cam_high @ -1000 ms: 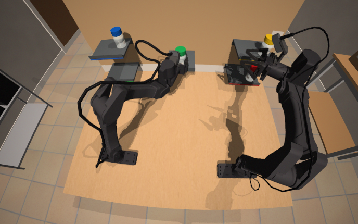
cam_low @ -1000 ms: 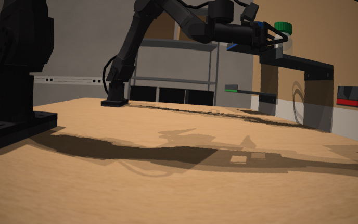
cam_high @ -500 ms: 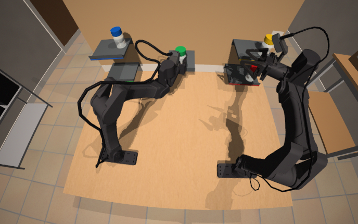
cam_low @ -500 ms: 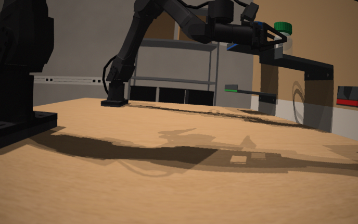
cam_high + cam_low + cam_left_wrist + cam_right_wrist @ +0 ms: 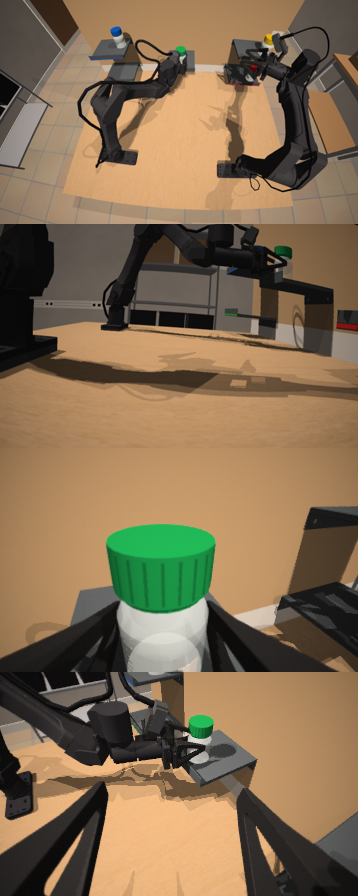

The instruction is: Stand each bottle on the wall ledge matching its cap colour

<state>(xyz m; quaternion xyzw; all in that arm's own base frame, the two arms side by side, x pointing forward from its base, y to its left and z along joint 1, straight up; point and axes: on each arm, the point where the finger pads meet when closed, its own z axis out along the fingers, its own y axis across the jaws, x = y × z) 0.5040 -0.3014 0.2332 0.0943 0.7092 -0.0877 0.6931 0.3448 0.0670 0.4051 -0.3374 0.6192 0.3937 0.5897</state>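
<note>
Right now my left hand is 340 mm to the right of the blue-capped bottle, 90 mm below it and 30 mm short of it. From my left hand the other things lie so: green-capped bottle 10 mm below; then yellow-capped bottle 440 mm to the right, 90 mm above, 40 mm ahead; then red-capped bottle 440 mm to the right, 100 mm below, 40 mm ahead.
</note>
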